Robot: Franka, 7 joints.
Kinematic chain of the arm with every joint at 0, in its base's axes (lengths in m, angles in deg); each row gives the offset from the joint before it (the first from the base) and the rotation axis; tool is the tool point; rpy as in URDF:
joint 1: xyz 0 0 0.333 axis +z
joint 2: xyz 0 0 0 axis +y
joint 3: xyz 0 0 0.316 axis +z
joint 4: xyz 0.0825 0 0 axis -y
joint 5: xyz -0.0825 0 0.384 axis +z
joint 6: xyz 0 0 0 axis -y
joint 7: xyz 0.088 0 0 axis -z
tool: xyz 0 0 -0.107 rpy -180 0 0
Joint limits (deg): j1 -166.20..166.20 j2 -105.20..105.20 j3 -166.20..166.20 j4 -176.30..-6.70 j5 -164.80..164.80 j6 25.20..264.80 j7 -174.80..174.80
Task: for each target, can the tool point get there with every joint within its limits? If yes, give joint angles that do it. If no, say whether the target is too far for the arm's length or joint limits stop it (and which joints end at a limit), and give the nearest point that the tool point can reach.
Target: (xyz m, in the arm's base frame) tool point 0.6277 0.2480 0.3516
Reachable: yes | joints -115.35 -46.29 134.53 -87.69 118.34 188.22 13.28
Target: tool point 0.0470 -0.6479 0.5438
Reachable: yes | joints -36.84 53.85 -95.84 -85.72 -73.04 220.87 102.09
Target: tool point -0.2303 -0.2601 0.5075
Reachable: yes | joints 81.23 42.40 134.01 -155.12 97.24 87.94 -69.25
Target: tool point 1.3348 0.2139 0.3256
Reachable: no: too far | nearest point 0.8471 0.1357 0.3283 | short by 0.494 m
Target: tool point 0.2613 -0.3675 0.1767
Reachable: yes | joints -82.49 21.83 15.24 -142.11 108.22 96.75 76.14
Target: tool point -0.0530 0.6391 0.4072
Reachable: yes | joints 119.69 42.26 -45.10 -66.59 34.73 56.45 105.37
